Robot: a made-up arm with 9 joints.
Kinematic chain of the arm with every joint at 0, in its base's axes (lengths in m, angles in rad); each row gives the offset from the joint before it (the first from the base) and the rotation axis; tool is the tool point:
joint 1: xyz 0 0 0.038 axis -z
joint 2: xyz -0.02 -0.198 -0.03 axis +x
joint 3: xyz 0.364 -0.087 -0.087 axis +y
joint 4: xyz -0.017 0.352 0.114 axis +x
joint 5: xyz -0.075 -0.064 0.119 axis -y
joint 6: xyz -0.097 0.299 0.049 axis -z
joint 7: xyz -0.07 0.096 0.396 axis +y
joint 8: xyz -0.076 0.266 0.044 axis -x
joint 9: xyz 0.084 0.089 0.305 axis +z
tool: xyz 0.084 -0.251 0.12
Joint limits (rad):
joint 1: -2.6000..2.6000
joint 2: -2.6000..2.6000
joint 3: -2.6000..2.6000
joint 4: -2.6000..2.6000
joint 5: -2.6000..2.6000
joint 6: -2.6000..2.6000
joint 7: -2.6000..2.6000
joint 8: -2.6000..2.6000
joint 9: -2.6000..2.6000
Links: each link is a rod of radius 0.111 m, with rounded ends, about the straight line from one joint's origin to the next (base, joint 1, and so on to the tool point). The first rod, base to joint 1, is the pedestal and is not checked.
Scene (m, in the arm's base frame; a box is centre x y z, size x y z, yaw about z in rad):
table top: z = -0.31
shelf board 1: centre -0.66 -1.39 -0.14 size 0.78 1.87 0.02 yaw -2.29
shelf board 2: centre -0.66 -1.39 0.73 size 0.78 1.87 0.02 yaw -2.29
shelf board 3: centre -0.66 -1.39 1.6 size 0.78 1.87 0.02 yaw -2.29
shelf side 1: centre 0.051 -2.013 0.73 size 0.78 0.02 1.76 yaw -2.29
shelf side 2: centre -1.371 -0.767 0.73 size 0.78 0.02 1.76 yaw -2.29
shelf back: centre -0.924 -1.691 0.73 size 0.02 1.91 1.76 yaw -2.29
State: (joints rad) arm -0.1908 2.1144 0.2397 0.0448 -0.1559 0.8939 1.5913 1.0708 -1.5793
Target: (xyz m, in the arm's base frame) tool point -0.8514 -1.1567 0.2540
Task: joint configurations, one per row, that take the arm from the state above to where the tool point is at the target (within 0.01 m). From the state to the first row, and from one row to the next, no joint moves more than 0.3 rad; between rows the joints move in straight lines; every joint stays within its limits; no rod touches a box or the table.
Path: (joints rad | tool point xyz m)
1: 0.0598 2.0746 -0.0082 0.0934 0.0173 0.8495 1.5551 1.0667 -1.5799 | 0.7173 -1.4121 0.2555
2: 0.3104 2.0347 -0.2562 0.1420 0.1905 0.8052 1.5189 1.0627 -1.5805 | -0.1061 -1.5268 0.2123
3: 0.5610 1.9949 -0.5041 0.1906 0.3638 0.7608 1.4826 1.0586 -1.5812 | -0.8514 -1.1567 0.2541

